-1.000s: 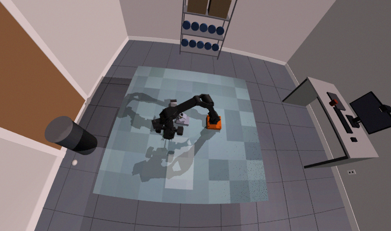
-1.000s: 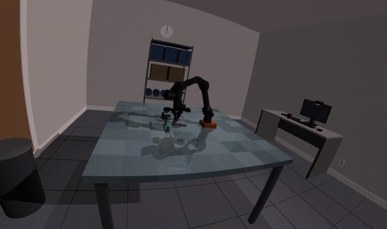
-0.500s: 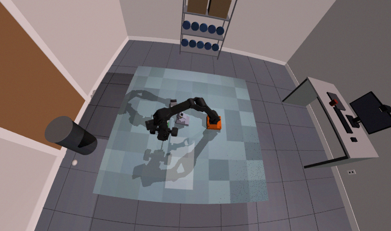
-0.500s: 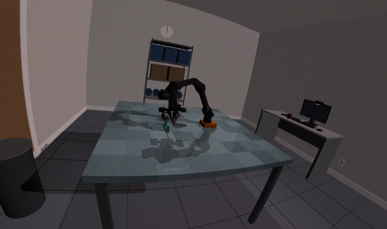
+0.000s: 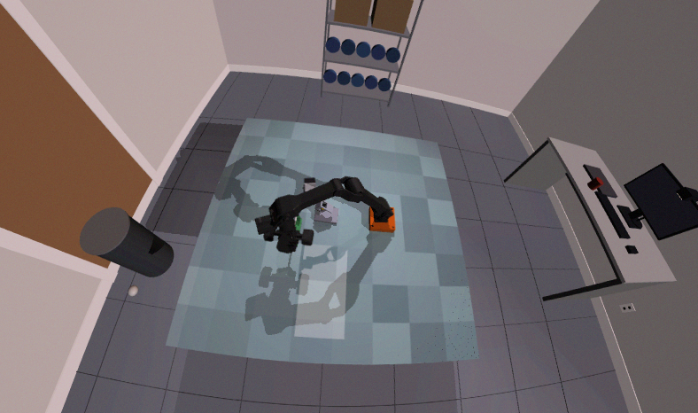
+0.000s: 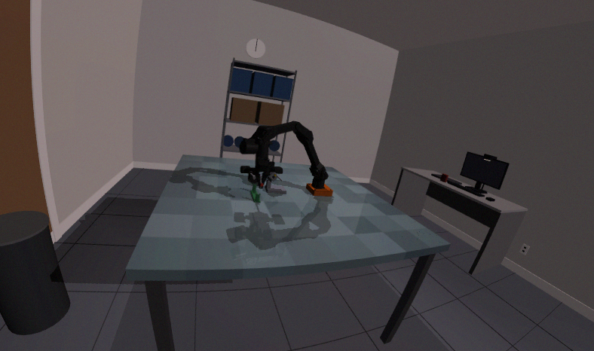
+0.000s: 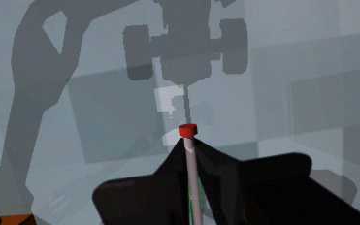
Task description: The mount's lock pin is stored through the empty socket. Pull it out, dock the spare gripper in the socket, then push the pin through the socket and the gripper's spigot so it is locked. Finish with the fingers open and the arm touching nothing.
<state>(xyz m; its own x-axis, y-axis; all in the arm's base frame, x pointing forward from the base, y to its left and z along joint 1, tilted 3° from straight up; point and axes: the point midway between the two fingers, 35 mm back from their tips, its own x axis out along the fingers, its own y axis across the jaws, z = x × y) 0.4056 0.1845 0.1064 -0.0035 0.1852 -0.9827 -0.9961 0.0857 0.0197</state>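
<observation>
Now: the green bracket 1 cm behind my gripper tip, 10 cm to the right of it and 6 cm below it. Also, from my gripper tip: grey mount 13 cm behind, 20 cm to the right, 3 cm below; spare gripper 6 cm behind, 33 cm to the right, 6 cm below.
</observation>
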